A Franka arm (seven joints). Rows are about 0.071 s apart.
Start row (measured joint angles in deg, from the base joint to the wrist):
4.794 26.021 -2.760 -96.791 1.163 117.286 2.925
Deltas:
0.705 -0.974 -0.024 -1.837 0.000 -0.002 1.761
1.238 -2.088 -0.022 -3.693 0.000 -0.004 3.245
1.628 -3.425 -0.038 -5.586 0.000 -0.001 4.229
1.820 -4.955 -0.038 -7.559 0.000 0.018 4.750
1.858 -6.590 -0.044 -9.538 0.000 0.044 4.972
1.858 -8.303 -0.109 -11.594 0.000 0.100 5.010
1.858 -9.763 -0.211 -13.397 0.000 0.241 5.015
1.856 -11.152 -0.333 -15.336 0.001 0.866 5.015
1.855 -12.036 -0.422 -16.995 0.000 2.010 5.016
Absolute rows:
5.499 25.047 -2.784 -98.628 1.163 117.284 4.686
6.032 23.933 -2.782 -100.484 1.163 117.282 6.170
6.422 22.596 -2.798 -102.377 1.163 117.285 7.154
6.614 21.066 -2.798 -104.350 1.163 117.304 7.675
6.652 19.431 -2.804 -106.329 1.163 117.330 7.897
6.652 17.718 -2.869 -108.385 1.163 117.386 7.935
6.652 16.258 -2.971 -110.188 1.163 117.527 7.940
6.650 14.869 -3.093 -112.127 1.164 118.152 7.940
6.649 13.985 -3.182 -113.786 1.163 119.296 7.941

